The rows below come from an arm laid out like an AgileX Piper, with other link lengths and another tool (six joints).
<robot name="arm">
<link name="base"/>
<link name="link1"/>
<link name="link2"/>
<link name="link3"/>
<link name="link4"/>
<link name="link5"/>
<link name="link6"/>
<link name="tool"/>
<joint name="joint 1" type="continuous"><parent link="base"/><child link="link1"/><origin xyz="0 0 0.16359"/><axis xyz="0 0 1"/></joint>
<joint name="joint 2" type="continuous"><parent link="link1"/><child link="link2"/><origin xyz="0 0 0"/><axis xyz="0 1 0"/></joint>
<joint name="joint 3" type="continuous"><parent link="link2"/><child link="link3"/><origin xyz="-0.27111 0 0.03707"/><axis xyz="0 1 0"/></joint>
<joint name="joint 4" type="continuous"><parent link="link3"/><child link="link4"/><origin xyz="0.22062 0 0.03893"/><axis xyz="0.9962 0 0.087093"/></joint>
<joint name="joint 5" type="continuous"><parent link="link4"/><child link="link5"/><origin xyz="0 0 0"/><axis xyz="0 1 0"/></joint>
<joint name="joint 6" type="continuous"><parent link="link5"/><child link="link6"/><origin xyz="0.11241 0 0.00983"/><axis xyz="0.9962 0 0.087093"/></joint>
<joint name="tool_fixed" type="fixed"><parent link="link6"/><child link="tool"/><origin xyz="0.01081 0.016 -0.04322" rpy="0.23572 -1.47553 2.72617"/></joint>
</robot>
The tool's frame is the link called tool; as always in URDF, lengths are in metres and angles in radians. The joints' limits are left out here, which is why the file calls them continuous.
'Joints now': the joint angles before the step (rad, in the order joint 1, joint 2, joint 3, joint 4, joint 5, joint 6). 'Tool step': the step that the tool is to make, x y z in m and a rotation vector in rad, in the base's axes. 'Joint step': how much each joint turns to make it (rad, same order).
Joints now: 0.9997 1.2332 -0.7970 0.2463 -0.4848 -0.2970
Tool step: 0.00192 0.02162 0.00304 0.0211 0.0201 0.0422
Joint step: 0.0219 0.0721 -0.0669 -0.0387 -0.0056 0.0659
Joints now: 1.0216 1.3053 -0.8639 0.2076 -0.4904 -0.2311
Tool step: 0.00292 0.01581 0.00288 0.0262 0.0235 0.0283
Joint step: 0.0064 0.0546 -0.0544 -0.0386 -0.0043 0.0711
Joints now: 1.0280 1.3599 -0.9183 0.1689 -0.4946 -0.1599
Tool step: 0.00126 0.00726 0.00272 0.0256 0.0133 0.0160
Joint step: 0.0000 0.0239 -0.0250 -0.0289 -0.0102 0.0530
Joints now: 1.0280 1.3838 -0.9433 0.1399 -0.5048 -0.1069
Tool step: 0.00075 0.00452 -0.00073 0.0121 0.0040 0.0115
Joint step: 0.0000 0.0173 -0.0077 -0.0239 -0.0159 0.0332
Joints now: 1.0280 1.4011 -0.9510 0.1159 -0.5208 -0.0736
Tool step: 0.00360 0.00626 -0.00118 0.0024 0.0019 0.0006
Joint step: 0.0000 0.0279 -0.0209 -0.0018 -0.0078 0.0049
